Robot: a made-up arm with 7 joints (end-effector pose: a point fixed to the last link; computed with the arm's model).
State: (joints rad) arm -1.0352 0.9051 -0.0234 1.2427 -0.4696 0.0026 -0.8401
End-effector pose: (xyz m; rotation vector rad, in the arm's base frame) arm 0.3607 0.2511 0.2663 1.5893 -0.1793 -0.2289
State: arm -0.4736 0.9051 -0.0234 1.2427 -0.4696 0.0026 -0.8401
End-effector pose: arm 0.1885 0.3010 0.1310 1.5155 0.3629 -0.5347
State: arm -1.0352 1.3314 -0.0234 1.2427 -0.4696 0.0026 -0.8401
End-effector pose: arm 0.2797 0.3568 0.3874 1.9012 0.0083 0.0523
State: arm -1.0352 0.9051 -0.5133 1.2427 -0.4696 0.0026 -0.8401
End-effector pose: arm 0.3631 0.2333 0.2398 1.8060 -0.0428 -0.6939
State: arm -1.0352 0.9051 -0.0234 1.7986 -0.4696 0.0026 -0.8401
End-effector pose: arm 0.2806 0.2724 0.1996 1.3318 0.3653 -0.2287
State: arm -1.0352 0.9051 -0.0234 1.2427 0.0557 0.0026 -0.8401
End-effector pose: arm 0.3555 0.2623 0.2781 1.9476 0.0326 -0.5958
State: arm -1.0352 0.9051 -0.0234 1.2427 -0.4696 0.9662 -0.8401
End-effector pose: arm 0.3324 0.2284 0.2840 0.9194 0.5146 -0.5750
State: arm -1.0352 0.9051 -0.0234 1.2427 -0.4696 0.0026 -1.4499
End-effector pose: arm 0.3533 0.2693 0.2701 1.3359 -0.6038 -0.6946
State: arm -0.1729 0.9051 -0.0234 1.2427 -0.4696 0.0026 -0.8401
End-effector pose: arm 0.0715 0.3171 0.1028 1.4385 0.6518 -0.6898
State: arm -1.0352 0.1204 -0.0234 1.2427 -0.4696 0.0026 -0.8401
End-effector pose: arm 0.3784 -0.0492 0.1424 0.9454 -0.4750 -0.6753
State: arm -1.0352 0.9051 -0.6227 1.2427 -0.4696 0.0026 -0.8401
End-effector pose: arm 0.3619 0.2305 0.2332 1.8469 -0.0097 -0.8014
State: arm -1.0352 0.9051 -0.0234 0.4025 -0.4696 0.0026 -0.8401
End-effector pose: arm 0.3951 0.1562 0.3882 1.8394 -1.0672 -0.2034
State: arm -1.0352 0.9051 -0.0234 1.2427 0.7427 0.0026 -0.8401
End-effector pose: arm 0.3561 0.2678 0.2996 2.3459 0.3636 -1.1232
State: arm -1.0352 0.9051 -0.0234 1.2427 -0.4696 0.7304 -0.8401
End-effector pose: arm 0.3373 0.2335 0.2767 1.0961 0.3540 -0.4998
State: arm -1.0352 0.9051 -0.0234 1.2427 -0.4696 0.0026 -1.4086
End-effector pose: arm 0.3535 0.2679 0.2700 1.3562 -0.5759 -0.6640
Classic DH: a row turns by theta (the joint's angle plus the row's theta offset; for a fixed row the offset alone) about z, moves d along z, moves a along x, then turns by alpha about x. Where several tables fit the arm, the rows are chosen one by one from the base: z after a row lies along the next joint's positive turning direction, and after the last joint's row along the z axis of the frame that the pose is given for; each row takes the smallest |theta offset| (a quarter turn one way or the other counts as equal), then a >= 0, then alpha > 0; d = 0 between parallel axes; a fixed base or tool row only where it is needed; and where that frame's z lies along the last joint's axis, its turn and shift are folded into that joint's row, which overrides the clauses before.
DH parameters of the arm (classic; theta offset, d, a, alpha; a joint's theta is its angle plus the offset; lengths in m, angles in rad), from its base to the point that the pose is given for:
base (fixed): -0.071 0.4324 0.011 -1.3004
joint 1: -1.3111 -0.0057 -0.0391 -1.5708
joint 2: 1.2915 0.0073 0.0171 1.5708
joint 3: 1.5708 -0.2345 0.027 -1.5708
joint 4: -1.5708 -0.0016 0.0076 -1.5708
joint 5: 0 0.1843 0.0113 1.5708
joint 6: 1.5708 0.0135 0.0412 1.5708
joint 7: 0.0002 -0.0429 -0.0188 1.5707
tool (fixed): 0.2501 0.0274 0 0

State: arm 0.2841 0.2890 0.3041 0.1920 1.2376 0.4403 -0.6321
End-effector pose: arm 0.0246 0.1594 0.1036 2.2683 0.9380 -1.5388
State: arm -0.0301 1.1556 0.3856 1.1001 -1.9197 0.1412 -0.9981
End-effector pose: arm 0.0941 0.3646 0.2018 0.8456 -0.2366 0.6701
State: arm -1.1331 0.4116 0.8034 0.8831 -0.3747 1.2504 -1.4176
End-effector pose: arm 0.3599 0.1381 0.2769 -0.0447 -0.6227 -0.6447
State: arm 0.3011 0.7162 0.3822 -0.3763 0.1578 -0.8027 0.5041
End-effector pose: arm 0.1564 0.1513 0.2219 2.1384 -0.9518 1.0175
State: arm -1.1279 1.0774 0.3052 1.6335 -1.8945 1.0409 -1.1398
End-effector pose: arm 0.3032 0.2673 0.3091 -0.3509 -0.8606 0.2516
